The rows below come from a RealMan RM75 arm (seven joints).
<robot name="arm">
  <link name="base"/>
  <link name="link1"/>
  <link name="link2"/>
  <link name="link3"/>
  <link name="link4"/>
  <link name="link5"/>
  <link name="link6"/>
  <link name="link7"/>
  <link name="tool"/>
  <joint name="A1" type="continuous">
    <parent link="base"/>
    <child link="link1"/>
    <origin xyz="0 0 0.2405"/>
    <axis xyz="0 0 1"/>
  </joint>
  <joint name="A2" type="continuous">
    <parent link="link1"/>
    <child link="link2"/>
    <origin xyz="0 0 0" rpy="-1.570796 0 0"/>
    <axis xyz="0 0 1"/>
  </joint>
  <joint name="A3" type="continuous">
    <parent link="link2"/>
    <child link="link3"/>
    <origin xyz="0 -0.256 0" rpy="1.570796 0 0"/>
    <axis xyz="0 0 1"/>
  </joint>
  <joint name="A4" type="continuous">
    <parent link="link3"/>
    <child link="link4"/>
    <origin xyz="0 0 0" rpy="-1.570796 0 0"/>
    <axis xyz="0 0 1"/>
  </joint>
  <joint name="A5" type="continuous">
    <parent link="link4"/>
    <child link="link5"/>
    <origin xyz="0 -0.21 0" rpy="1.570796 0 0"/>
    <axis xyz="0 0 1"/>
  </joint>
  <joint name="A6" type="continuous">
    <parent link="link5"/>
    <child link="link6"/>
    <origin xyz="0 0 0" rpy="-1.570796 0 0"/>
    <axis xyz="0 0 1"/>
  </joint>
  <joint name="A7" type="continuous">
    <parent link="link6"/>
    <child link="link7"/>
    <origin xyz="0 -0.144 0" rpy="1.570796 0 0"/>
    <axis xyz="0 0 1"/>
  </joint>
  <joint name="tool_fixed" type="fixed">
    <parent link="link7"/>
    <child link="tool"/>
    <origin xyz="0 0 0"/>
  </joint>
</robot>
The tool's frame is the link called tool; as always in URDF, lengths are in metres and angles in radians. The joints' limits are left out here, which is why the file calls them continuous.
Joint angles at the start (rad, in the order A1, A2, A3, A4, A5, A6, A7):
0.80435, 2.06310, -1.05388, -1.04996, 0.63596, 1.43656, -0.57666
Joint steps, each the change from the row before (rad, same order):
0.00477, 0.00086, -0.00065, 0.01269, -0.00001, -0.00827, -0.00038
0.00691, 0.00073, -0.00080, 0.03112, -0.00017, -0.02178, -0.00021
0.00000, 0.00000, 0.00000, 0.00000, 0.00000, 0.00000, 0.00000
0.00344, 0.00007, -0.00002, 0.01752, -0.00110, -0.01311, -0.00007
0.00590, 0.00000, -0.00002, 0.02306, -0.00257, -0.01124, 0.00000
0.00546, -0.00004, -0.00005, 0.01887, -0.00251, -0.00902, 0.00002
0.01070, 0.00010, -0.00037, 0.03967, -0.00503, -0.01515, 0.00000
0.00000, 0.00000, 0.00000, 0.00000, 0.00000, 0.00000, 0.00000
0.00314, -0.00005, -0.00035, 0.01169, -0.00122, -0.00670, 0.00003
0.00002, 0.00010, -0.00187, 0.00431, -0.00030, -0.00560, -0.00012
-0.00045, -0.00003, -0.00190, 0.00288, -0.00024, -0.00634, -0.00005
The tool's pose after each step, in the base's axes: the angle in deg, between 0 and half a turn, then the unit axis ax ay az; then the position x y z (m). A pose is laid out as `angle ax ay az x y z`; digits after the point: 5 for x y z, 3 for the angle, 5 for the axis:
159.152 -0.90035 0.43372 -0.03538 0.16701 0.41224 0.01314
159.224 -0.89786 0.43886 -0.03540 0.16946 0.41375 0.00858
159.224 -0.89786 0.43886 -0.03540 0.16946 0.41375 0.00858
159.166 -0.89629 0.44203 -0.03565 0.17125 0.41466 0.00628
159.343 -0.89430 0.44586 -0.03794 0.17331 0.41521 0.00309
159.480 -0.89280 0.44868 -0.04006 0.17480 0.41569 0.00049
159.974 -0.88936 0.45492 -0.04568 0.17826 0.41578 -0.00522
159.974 -0.88936 0.45492 -0.04568 0.17826 0.41578 -0.00522
160.013 -0.88845 0.45658 -0.04682 0.17923 0.41607 -0.00682
159.905 -0.88823 0.45697 -0.04718 0.17993 0.41627 -0.00757
159.706 -0.88816 0.45712 -0.04710 0.18057 0.41666 -0.00801

